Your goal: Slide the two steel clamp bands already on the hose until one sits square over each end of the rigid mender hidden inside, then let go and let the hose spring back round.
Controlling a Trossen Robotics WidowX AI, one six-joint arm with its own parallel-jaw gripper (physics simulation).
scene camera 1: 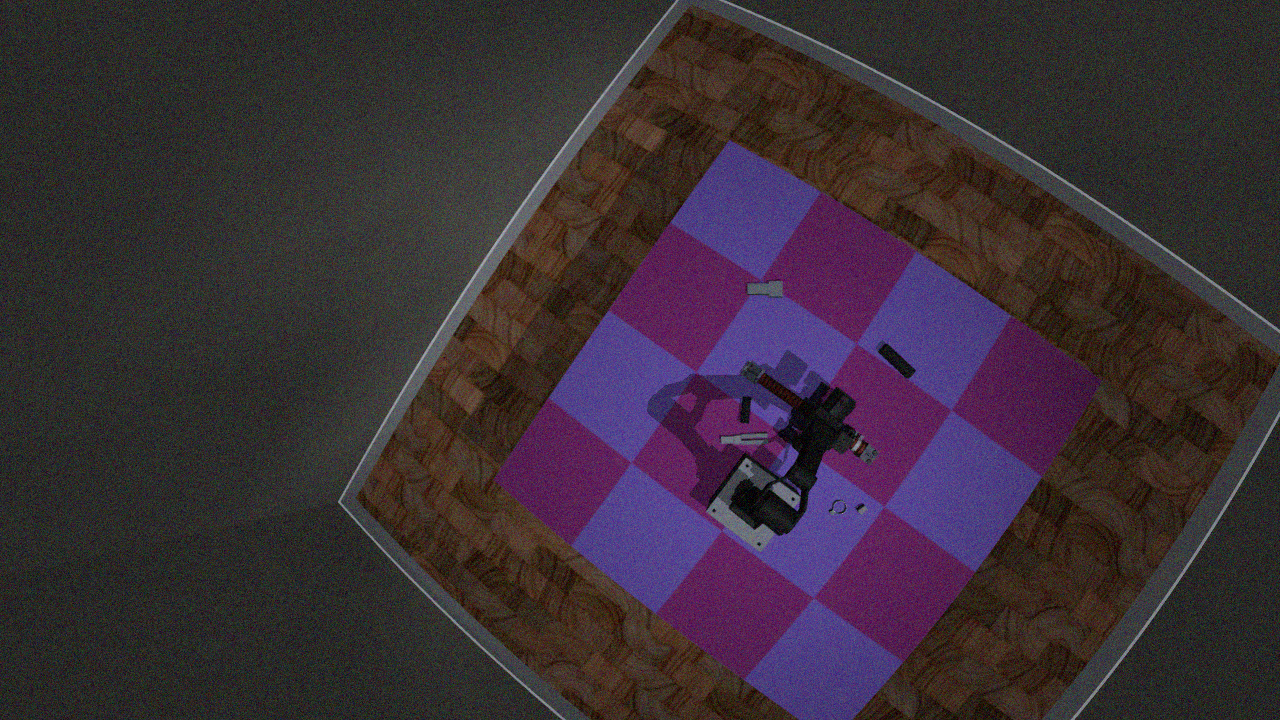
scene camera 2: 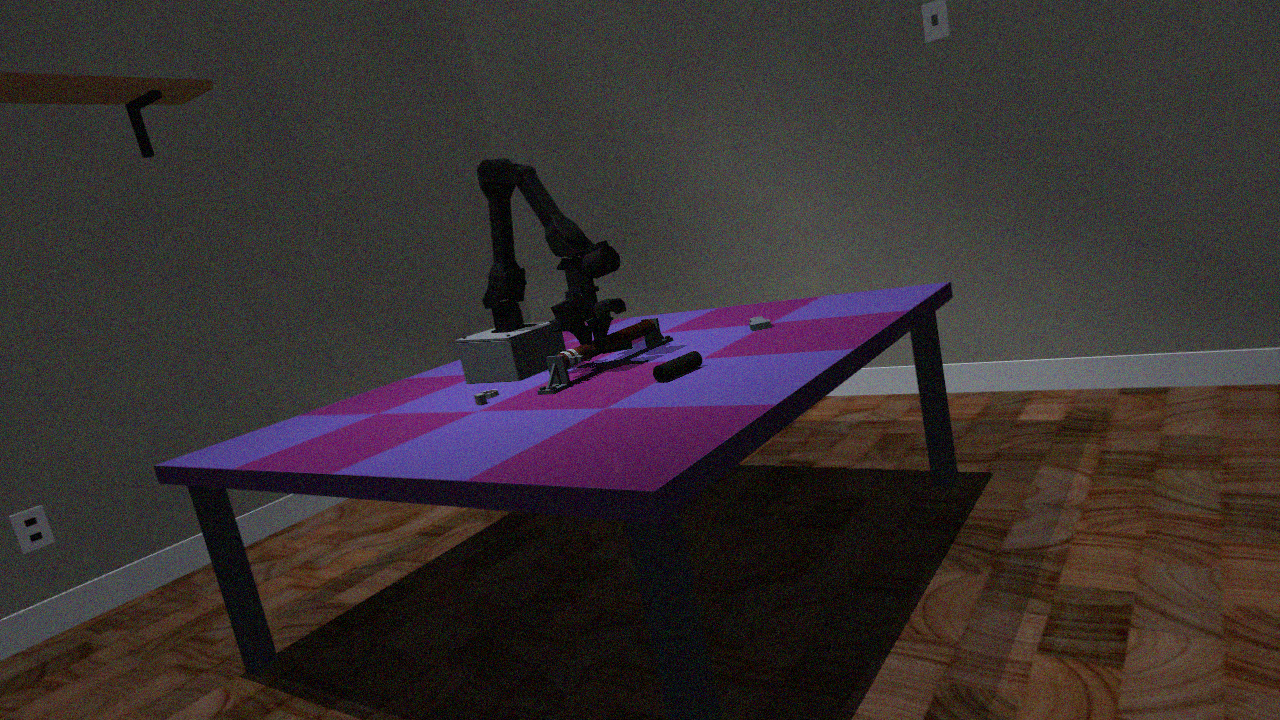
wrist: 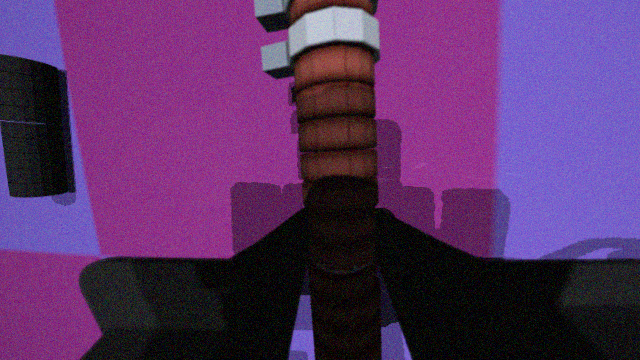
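Observation:
The ribbed red-brown hose runs straight between two grey end stands. A pale steel band is around it near the stand at the lower right in scene camera 1. A second pale band seems to sit close beside it; the wrist view shows another grey lug at the top edge. My gripper points down over the middle stretch, its dark fingers shut on the hose's two sides, away from the visible band. The arm hides part of the hose, and the mender is hidden inside.
A black cylinder lies beside the hose. A grey block is farther off. Near the arm's base lie a pale forked tool, a small black piece and a small open ring.

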